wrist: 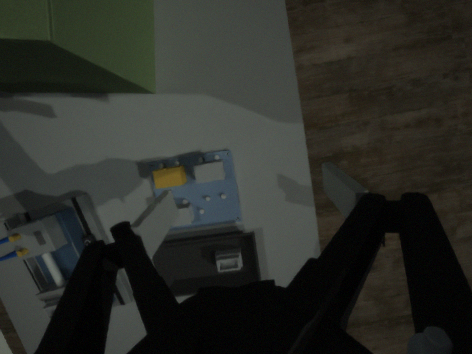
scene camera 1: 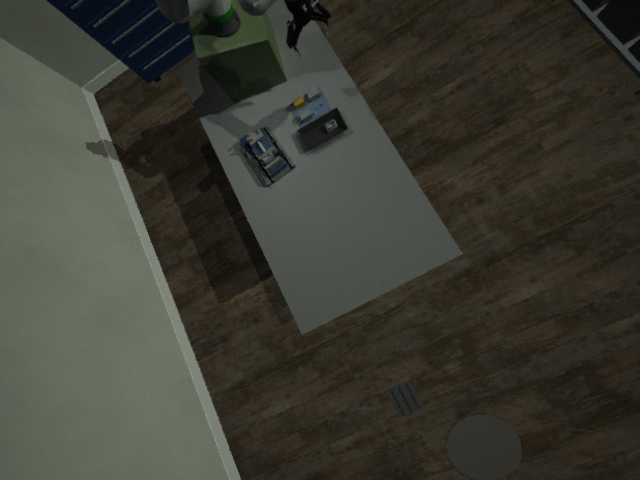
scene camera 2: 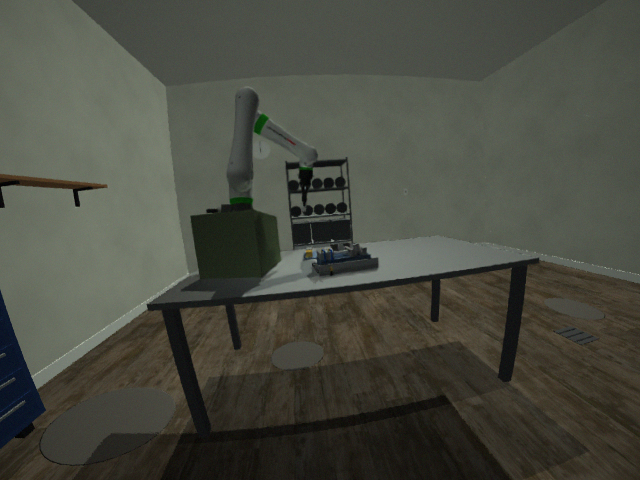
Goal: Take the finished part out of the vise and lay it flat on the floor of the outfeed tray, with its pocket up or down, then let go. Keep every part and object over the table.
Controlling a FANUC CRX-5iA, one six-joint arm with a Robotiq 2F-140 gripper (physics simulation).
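Frame: origin at the arm's base, x left, y back, z up, level; metres.
Where they show: gripper, fingertip midpoint: (wrist: 245, 190) (scene camera 1: 312, 43) (scene camera 2: 303, 210); arm's base at its link origin: (scene camera 1: 225, 23) (scene camera 2: 241, 215).
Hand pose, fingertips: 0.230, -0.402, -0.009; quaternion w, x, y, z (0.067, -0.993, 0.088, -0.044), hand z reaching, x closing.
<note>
Each offset is from my fingertips to the top centre of the thing, as dx, dy, dz. "spot": to the spot under its first point.
The vise @(-0.481, -0.083, -0.197) (scene camera 1: 277, 167) (scene camera 2: 345, 266) (wrist: 68, 230), grey and blue with dark rails, stands near the table's left edge in scene camera 1. Grey pieces show on it, and I cannot tell the finished part from its jaws. The dark outfeed tray @(spot: -0.224, -0.183, -0.284) (scene camera 1: 313, 137) (wrist: 187, 265) lies beside the vise. A small silver part @(-0.115, -0.211, -0.249) (scene camera 1: 330, 125) (wrist: 228, 260) with its pocket up is in the tray, towards the end away from the vise. My gripper (scene camera 1: 311, 41) (scene camera 2: 305, 208) (wrist: 245, 190) is wide open and empty, high above the table, towards the pedestal side and away from the vise.
A light-blue peg plate @(-0.128, -0.034, -0.288) (scene camera 1: 317, 107) (wrist: 217, 210) adjoins the tray. It carries a yellow block @(-0.161, +0.023, -0.252) (scene camera 1: 299, 101) (scene camera 2: 309, 252) (wrist: 169, 177) and light-grey blocks, one of them @(-0.075, +0.002, -0.252) (wrist: 209, 172) near the plate's back edge. The green pedestal (scene camera 1: 248, 69) (scene camera 2: 232, 245) (wrist: 107, 45) rises at the table's robot end.
</note>
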